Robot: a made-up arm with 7 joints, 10 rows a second.
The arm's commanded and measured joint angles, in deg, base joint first. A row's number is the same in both.
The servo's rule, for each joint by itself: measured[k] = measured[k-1] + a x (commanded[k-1-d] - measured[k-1]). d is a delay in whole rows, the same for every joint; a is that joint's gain. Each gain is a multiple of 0.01, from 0.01 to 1. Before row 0 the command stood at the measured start. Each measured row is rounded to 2 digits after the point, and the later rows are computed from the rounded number. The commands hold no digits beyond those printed.
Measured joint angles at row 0: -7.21, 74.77, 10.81, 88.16, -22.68, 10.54, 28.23
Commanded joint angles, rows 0 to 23: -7.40, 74.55, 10.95, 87.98, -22.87, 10.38, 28.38; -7.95, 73.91, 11.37, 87.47, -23.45, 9.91, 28.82; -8.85, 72.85, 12.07, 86.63, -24.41, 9.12, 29.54; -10.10, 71.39, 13.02, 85.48, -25.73, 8.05, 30.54; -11.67, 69.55, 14.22, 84.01, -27.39, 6.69, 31.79; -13.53, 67.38, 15.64, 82.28, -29.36, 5.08, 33.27; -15.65, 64.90, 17.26, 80.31, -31.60, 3.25, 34.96; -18.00, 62.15, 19.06, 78.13, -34.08, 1.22, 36.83; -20.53, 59.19, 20.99, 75.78, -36.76, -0.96, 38.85; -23.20, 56.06, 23.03, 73.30, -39.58, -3.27, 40.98; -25.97, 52.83, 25.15, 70.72, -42.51, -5.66, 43.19; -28.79, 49.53, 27.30, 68.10, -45.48, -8.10, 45.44; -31.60, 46.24, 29.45, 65.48, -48.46, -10.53, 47.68; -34.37, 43.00, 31.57, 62.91, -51.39, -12.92, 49.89; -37.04, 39.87, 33.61, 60.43, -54.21, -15.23, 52.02; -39.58, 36.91, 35.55, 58.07, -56.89, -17.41, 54.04; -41.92, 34.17, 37.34, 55.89, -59.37, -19.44, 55.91; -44.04, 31.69, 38.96, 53.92, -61.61, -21.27, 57.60; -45.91, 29.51, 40.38, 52.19, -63.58, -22.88, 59.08; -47.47, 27.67, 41.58, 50.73, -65.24, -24.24, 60.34; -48.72, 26.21, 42.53, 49.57, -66.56, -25.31, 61.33; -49.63, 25.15, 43.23, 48.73, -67.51, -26.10, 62.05; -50.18, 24.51, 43.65, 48.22, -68.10, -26.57, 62.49; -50.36, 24.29, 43.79, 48.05, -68.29, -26.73, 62.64
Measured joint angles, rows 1 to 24: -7.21, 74.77, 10.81, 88.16, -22.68, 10.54, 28.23; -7.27, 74.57, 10.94, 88.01, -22.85, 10.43, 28.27; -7.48, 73.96, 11.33, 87.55, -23.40, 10.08, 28.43; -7.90, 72.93, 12.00, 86.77, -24.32, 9.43, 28.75; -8.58, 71.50, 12.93, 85.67, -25.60, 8.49, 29.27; -9.54, 69.69, 14.10, 84.26, -27.23, 7.27, 30.00; -10.78, 67.54, 15.50, 82.58, -29.17, 5.78, 30.95; -12.29, 65.08, 17.10, 80.65, -31.38, 4.06, 32.11; -14.06, 62.36, 18.88, 78.51, -33.84, 2.13, 33.48; -16.07, 59.41, 20.80, 76.19, -36.50, 0.03, 35.04; -18.28, 56.29, 22.83, 73.73, -39.30, -2.21, 36.76; -20.66, 53.07, 24.94, 71.17, -42.22, -4.56, 38.62; -23.18, 49.78, 27.09, 68.56, -45.19, -6.97, 40.60; -25.79, 46.49, 29.24, 65.94, -48.17, -9.39, 42.65; -28.45, 43.24, 31.36, 63.36, -51.10, -11.79, 44.75; -31.11, 40.11, 33.41, 60.87, -53.93, -14.13, 46.86; -33.74, 37.13, 35.36, 58.49, -56.62, -16.36, 48.94; -36.28, 34.38, 37.16, 56.28, -59.12, -18.45, 50.96; -38.69, 31.88, 38.80, 54.27, -61.39, -20.37, 52.89; -40.93, 29.68, 40.24, 52.50, -63.38, -22.08, 54.69; -42.96, 27.81, 41.46, 51.00, -65.07, -23.55, 56.33; -44.75, 26.32, 42.43, 49.78, -66.43, -24.75, 57.78; -46.26, 25.23, 43.16, 48.89, -67.41, -25.67, 59.02; -47.48, 24.56, 43.61, 48.32, -68.04, -26.28, 60.03
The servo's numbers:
d 1
a 0.31 0.93 0.91 0.85 0.91 0.68 0.29

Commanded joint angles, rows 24 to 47: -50.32, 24.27, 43.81, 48.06, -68.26, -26.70, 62.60; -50.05, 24.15, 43.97, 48.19, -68.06, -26.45, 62.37; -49.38, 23.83, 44.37, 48.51, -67.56, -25.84, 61.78; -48.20, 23.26, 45.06, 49.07, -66.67, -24.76, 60.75; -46.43, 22.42, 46.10, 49.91, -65.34, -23.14, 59.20; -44.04, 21.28, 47.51, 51.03, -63.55, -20.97, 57.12; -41.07, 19.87, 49.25, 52.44, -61.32, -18.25, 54.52; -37.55, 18.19, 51.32, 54.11, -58.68, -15.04, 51.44; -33.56, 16.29, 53.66, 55.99, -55.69, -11.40, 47.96; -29.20, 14.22, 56.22, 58.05, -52.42, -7.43, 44.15; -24.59, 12.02, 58.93, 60.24, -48.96, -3.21, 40.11; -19.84, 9.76, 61.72, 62.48, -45.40, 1.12, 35.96; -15.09, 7.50, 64.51, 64.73, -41.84, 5.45, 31.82; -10.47, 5.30, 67.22, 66.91, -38.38, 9.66, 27.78; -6.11, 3.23, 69.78, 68.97, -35.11, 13.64, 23.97; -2.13, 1.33, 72.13, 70.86, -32.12, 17.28, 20.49; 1.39, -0.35, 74.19, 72.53, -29.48, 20.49, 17.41; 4.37, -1.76, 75.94, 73.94, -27.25, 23.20, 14.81; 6.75, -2.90, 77.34, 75.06, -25.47, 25.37, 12.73; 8.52, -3.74, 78.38, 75.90, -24.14, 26.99, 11.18; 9.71, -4.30, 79.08, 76.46, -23.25, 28.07, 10.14; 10.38, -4.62, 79.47, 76.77, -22.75, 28.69, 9.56; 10.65, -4.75, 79.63, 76.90, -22.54, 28.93, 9.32; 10.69, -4.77, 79.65, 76.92, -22.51, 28.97, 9.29
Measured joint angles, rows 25 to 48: -48.37, 24.31, 43.77, 48.09, -68.27, -26.59, 60.79; -48.97, 24.27, 43.81, 48.06, -68.26, -26.66, 61.31; -49.30, 24.16, 43.96, 48.17, -68.08, -26.52, 61.62; -49.32, 23.85, 44.33, 48.46, -67.61, -26.06, 61.67; -48.97, 23.30, 44.99, 48.98, -66.75, -25.18, 61.40; -48.18, 22.48, 46.00, 49.77, -65.47, -23.79, 60.76; -46.90, 21.36, 47.37, 50.84, -63.72, -21.87, 59.70; -45.09, 19.97, 49.08, 52.20, -61.54, -19.41, 58.20; -42.75, 18.31, 51.12, 53.82, -58.94, -16.44, 56.24; -39.90, 16.43, 53.43, 55.66, -55.98, -13.01, 53.84; -36.58, 14.37, 55.97, 57.69, -52.74, -9.22, 51.03; -32.86, 12.18, 58.66, 59.86, -49.30, -5.13, 47.86; -28.82, 9.93, 61.44, 62.09, -45.75, -0.88, 44.41; -24.56, 7.67, 64.23, 64.33, -42.19, 3.42, 40.76; -20.19, 5.47, 66.95, 66.52, -38.72, 7.66, 37.00; -15.83, 3.39, 69.53, 68.60, -35.43, 11.73, 33.22; -11.58, 1.47, 71.90, 70.52, -32.42, 15.50, 29.53; -7.56, -0.22, 73.98, 72.23, -29.74, 18.89, 26.02; -3.86, -1.65, 75.76, 73.68, -27.47, 21.82, 22.77; -0.57, -2.81, 77.20, 74.85, -25.65, 24.23, 19.86; 2.25, -3.67, 78.27, 75.74, -24.28, 26.11, 17.34; 4.56, -4.26, 79.01, 76.35, -23.34, 27.44, 15.25; 6.36, -4.59, 79.43, 76.71, -22.80, 28.29, 13.60; 7.69, -4.74, 79.61, 76.87, -22.56, 28.73, 12.36
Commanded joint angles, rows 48 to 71: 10.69, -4.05, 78.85, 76.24, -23.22, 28.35, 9.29; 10.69, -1.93, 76.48, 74.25, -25.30, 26.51, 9.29; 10.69, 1.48, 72.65, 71.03, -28.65, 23.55, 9.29; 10.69, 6.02, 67.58, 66.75, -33.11, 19.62, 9.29; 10.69, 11.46, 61.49, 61.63, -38.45, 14.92, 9.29; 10.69, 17.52, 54.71, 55.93, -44.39, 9.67, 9.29; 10.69, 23.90, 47.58, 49.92, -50.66, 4.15, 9.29; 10.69, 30.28, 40.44, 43.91, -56.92, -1.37, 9.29; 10.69, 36.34, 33.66, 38.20, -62.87, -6.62, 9.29; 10.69, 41.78, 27.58, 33.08, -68.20, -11.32, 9.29; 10.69, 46.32, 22.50, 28.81, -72.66, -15.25, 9.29; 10.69, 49.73, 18.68, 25.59, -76.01, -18.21, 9.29; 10.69, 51.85, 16.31, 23.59, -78.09, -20.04, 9.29; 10.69, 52.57, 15.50, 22.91, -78.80, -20.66, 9.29; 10.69, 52.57, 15.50, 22.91, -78.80, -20.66, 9.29; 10.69, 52.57, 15.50, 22.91, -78.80, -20.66, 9.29; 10.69, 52.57, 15.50, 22.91, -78.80, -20.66, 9.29; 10.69, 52.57, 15.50, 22.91, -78.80, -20.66, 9.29; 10.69, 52.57, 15.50, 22.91, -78.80, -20.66, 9.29; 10.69, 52.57, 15.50, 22.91, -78.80, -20.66, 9.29; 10.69, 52.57, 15.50, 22.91, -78.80, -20.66, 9.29; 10.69, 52.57, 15.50, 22.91, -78.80, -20.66, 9.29; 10.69, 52.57, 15.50, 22.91, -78.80, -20.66, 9.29; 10.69, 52.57, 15.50, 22.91, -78.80, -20.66, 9.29
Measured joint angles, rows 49 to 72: 8.62, -4.77, 79.65, 76.91, -22.51, 28.89, 11.47; 9.26, -4.10, 78.92, 76.34, -23.16, 28.52, 10.84; 9.70, -2.08, 76.70, 74.56, -25.11, 27.15, 10.39; 10.01, 1.23, 73.01, 71.56, -28.33, 24.70, 10.07; 10.22, 5.68, 68.07, 67.47, -32.68, 21.25, 9.84; 10.37, 11.06, 62.08, 62.51, -37.93, 16.95, 9.68; 10.47, 17.07, 55.37, 56.92, -43.81, 12.00, 9.57; 10.54, 23.42, 48.28, 50.97, -50.04, 6.66, 9.49; 10.59, 29.80, 41.15, 44.97, -56.30, 1.20, 9.43; 10.62, 35.88, 34.33, 39.22, -62.28, -4.12, 9.39; 10.64, 41.37, 28.19, 34.00, -67.67, -9.02, 9.36; 10.66, 45.97, 23.01, 29.59, -72.21, -13.26, 9.34; 10.67, 49.47, 19.07, 26.19, -75.67, -16.63, 9.33; 10.68, 51.68, 16.56, 23.98, -77.87, -18.95, 9.32; 10.68, 52.51, 15.60, 23.07, -78.72, -20.11, 9.31; 10.68, 52.57, 15.51, 22.93, -78.79, -20.48, 9.30; 10.68, 52.57, 15.50, 22.91, -78.80, -20.60, 9.30; 10.68, 52.57, 15.50, 22.91, -78.80, -20.64, 9.30; 10.68, 52.57, 15.50, 22.91, -78.80, -20.65, 9.30; 10.68, 52.57, 15.50, 22.91, -78.80, -20.66, 9.30; 10.68, 52.57, 15.50, 22.91, -78.80, -20.66, 9.30; 10.68, 52.57, 15.50, 22.91, -78.80, -20.66, 9.30; 10.68, 52.57, 15.50, 22.91, -78.80, -20.66, 9.30; 10.68, 52.57, 15.50, 22.91, -78.80, -20.66, 9.30
